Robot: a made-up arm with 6 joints. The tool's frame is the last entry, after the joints.
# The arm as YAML. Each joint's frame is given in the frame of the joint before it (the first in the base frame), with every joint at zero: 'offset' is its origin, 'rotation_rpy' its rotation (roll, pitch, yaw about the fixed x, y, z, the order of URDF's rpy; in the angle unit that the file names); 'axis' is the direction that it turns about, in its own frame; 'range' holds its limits. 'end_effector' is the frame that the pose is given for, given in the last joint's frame.
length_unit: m
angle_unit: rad
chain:
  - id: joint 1
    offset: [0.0, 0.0, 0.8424]
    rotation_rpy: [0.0, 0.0, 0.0]
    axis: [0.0, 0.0, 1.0]
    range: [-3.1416, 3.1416]
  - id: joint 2
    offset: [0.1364, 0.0, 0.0]
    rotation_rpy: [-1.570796, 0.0, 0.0]
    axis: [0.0, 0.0, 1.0]
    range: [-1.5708, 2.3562]
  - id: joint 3
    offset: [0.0, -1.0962, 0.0]
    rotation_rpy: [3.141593, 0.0, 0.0]
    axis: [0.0, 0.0, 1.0]
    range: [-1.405, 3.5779]
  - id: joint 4
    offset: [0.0, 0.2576, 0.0]
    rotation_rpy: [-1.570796, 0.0, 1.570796]
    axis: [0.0, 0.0, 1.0]
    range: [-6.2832, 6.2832]
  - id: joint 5
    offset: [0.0, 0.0, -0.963]
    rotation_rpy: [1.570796, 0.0, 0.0]
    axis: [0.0, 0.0, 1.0]
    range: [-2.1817, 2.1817]
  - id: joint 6
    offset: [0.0, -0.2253, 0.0]
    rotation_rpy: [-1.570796, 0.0, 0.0]
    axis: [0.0, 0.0, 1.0]
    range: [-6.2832, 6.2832]
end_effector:
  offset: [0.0, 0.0, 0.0]
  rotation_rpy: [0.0, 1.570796, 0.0]
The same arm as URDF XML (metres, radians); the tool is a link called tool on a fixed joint. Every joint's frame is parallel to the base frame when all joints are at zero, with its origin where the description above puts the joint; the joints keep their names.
<robot name="arm">
<joint name="tool_fixed" type="fixed"><parent link="link6"/><child link="tool"/><origin xyz="0.0000 0.0000 0.0000" rpy="0.0000 0.0000 0.0000"/></joint>
<joint name="joint 6" type="revolute"><parent link="link5"/><child link="link6"/><origin xyz="0.2253 0.0000 0.0000" rpy="0.0000 0.0000 0.0000"/><axis xyz="-1 0 0"/><limit lower="-6.2832" upper="6.2832"/></joint>
<joint name="joint 5" type="revolute"><parent link="link4"/><child link="link5"/><origin xyz="0.9630 0.0000 0.0000" rpy="0.0000 0.0000 0.0000"/><axis xyz="0 -1 0"/><limit lower="-2.1817" upper="2.1817"/></joint>
<joint name="joint 4" type="revolute"><parent link="link3"/><child link="link4"/><origin xyz="0.0000 0.0000 0.2576" rpy="0.0000 0.0000 0.0000"/><axis xyz="-1 0 0"/><limit lower="-6.2832" upper="6.2832"/></joint>
<joint name="joint 3" type="revolute"><parent link="link2"/><child link="link3"/><origin xyz="0.0000 0.0000 1.0962" rpy="0.0000 0.0000 0.0000"/><axis xyz="0 -1 0"/><limit lower="-1.4050" upper="3.5779"/></joint>
<joint name="joint 2" type="revolute"><parent link="link1"/><child link="link2"/><origin xyz="0.1364 0.0000 0.0000" rpy="0.0000 0.0000 0.0000"/><axis xyz="0 1 0"/><limit lower="-1.5708" upper="2.3562"/></joint>
<joint name="joint 1" type="revolute"><parent link="base_link"/><child link="link1"/><origin xyz="0.0000 0.0000 0.8424" rpy="0.0000 0.0000 0.0000"/><axis xyz="0 0 1"/><limit lower="-3.1416" upper="3.1416"/></joint>
<link name="base_link"/>
<link name="link1"/>
<link name="link2"/>
<link name="link3"/>
<link name="link4"/>
<link name="link5"/>
<link name="link6"/>
<link name="tool"/>
</robot>

